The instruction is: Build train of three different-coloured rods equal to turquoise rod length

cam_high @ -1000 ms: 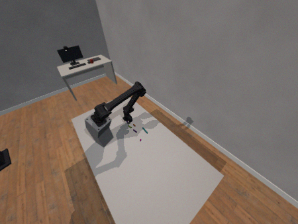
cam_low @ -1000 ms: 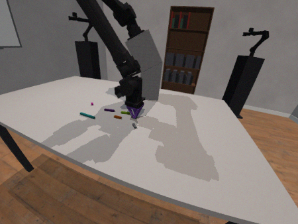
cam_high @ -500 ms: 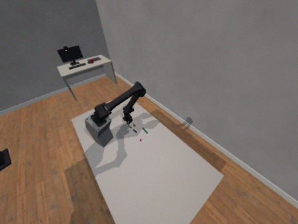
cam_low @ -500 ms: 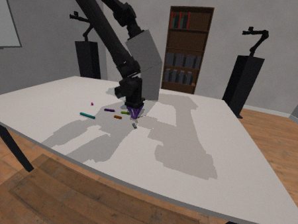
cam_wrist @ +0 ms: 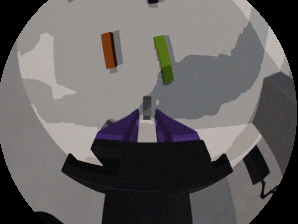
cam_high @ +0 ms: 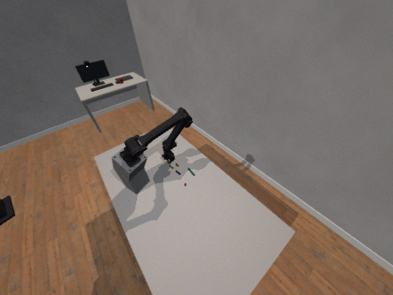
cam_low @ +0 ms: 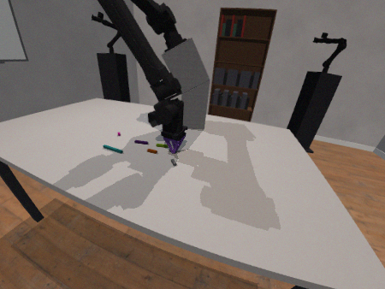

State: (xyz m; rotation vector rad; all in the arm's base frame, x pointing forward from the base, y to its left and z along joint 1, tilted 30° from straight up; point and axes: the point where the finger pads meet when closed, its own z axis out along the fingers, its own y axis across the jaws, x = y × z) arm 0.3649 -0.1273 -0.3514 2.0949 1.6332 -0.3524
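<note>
My hand is 100 mm past the magenta rod, 300 mm to the left of it and 10 mm above it. Round my hand: purple rod 40 mm behind, 160 mm to the right, 10 mm below; then lime rod 40 mm behind, 60 mm to the right, 10 mm below; then orange rod 20 mm ahead, 90 mm to the right, 10 mm below.
</note>
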